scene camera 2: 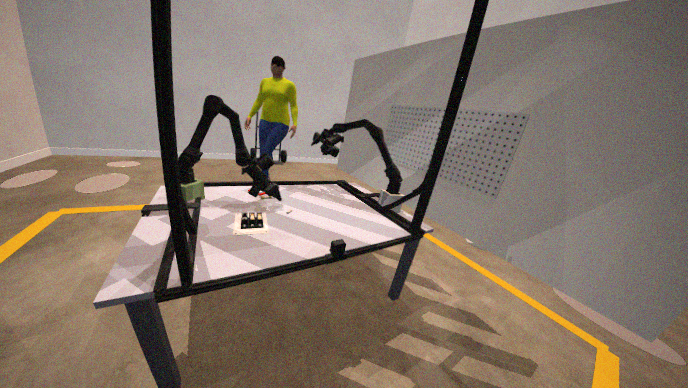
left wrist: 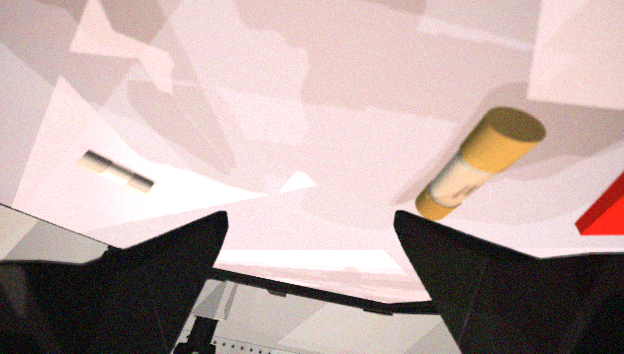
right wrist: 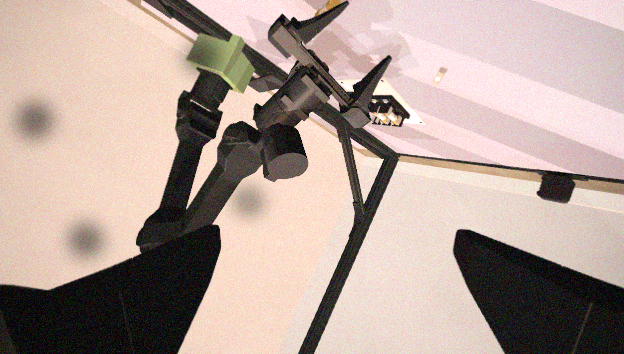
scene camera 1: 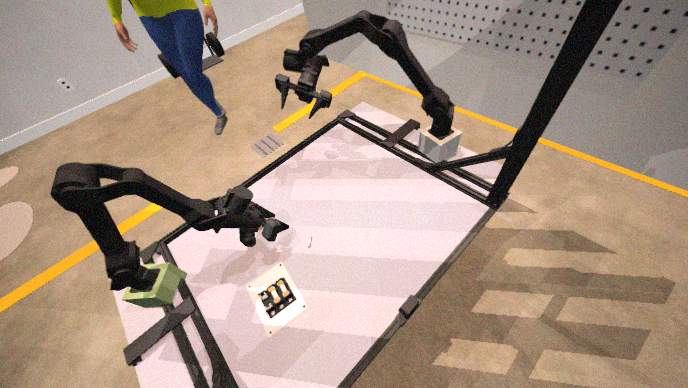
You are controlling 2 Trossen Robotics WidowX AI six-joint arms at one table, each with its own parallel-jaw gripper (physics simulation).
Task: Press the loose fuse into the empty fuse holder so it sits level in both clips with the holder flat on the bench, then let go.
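Pixels of known places: left gripper, fingertip midpoint: (scene camera 2: 277, 198) (left wrist: 312, 218) (right wrist: 370, 30) (scene camera 1: 281, 221); right gripper, fingertip midpoint: (scene camera 2: 316, 149) (right wrist: 337, 238) (scene camera 1: 295, 113); left arm's base at its link origin: (scene camera 2: 185, 181) (right wrist: 215, 78) (scene camera 1: 145, 280); right arm's base at its link origin: (scene camera 2: 392, 192) (left wrist: 208, 316) (scene camera 1: 440, 131).
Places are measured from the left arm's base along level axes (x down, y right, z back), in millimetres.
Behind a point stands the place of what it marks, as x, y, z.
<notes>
The black fuse holder (scene camera 1: 277, 298) (scene camera 2: 252, 220) @[56, 71, -386] (right wrist: 384, 107) @[63, 8, -376] lies on a pale plate (scene camera 1: 280, 320) @[86, 108, -385] on the bench. In scene camera 1 two of its bays hold fuses, and the leftmost looks empty. A fuse with orange caps (left wrist: 462, 182) @[74, -204, -282] (right wrist: 328, 6) @[75, -225, -291] lies loose near my left gripper; in the left wrist view it is beyond the right-hand fingertip, outside the gap. A smaller, pale fuse (scene camera 1: 309, 242) @[80, -117, -452] (scene camera 2: 289, 211) @[82, -122, -452] (left wrist: 117, 172) @[82, -121, -447] (right wrist: 440, 75) @[77, -136, -453] lies apart. My left gripper (left wrist: 312, 218) @[71, -203, -350] (right wrist: 370, 30) @[71, -203, -350] is open and empty above the bench. My right gripper (scene camera 1: 297, 112) @[-177, -448, -451] (right wrist: 337, 238) @[-177, -448, -451] is open, raised far from the holder.
A red thing (scene camera 2: 262, 193) @[82, -246, -237] (left wrist: 607, 212) @[82, -259, -244] shows beyond the orange-capped fuse. Black frame rails edge the bench, with a black upright post (scene camera 1: 550, 100) @[-296, -187, -1037] at the right. A small black block (scene camera 1: 409, 306) @[33, 104, -729] (scene camera 2: 338, 248) @[51, 112, -733] sits on the near rail. A person (scene camera 2: 276, 102) stands behind the bench.
</notes>
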